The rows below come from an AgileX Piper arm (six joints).
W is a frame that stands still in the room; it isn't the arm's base.
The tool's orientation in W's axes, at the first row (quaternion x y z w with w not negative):
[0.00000 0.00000 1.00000 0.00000]
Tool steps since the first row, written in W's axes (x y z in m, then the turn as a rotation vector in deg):
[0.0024 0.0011 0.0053 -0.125 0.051 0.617]
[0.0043 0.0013 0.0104 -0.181 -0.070 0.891]
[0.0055 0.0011 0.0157 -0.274 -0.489 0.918]
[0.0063 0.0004 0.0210 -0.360 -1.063 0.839]
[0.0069 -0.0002 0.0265 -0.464 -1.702 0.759]
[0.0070 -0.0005 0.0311 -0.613 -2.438 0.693]
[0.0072 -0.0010 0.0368 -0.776 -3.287 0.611]
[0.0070 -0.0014 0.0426 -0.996 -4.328 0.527]
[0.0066 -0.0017 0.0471 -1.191 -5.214 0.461]
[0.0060 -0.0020 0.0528 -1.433 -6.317 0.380]
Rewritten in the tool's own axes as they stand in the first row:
[-0.0024 -0.0011 0.0053 0.125 -0.051 0.617]
[-0.0043 -0.0013 0.0104 0.181 0.070 0.891]
[-0.0055 -0.0011 0.0157 0.274 0.489 0.918]
[-0.0063 -0.0004 0.0210 0.360 1.063 0.839]
[-0.0069 0.0002 0.0265 0.464 1.702 0.759]
[-0.0070 0.0005 0.0311 0.613 2.438 0.693]
[-0.0072 0.0010 0.0368 0.776 3.287 0.611]
[-0.0070 0.0014 0.0426 0.996 4.328 0.527]
[-0.0066 0.0017 0.0471 1.191 5.214 0.461]
[-0.0060 0.0020 0.0528 1.433 6.317 0.380]

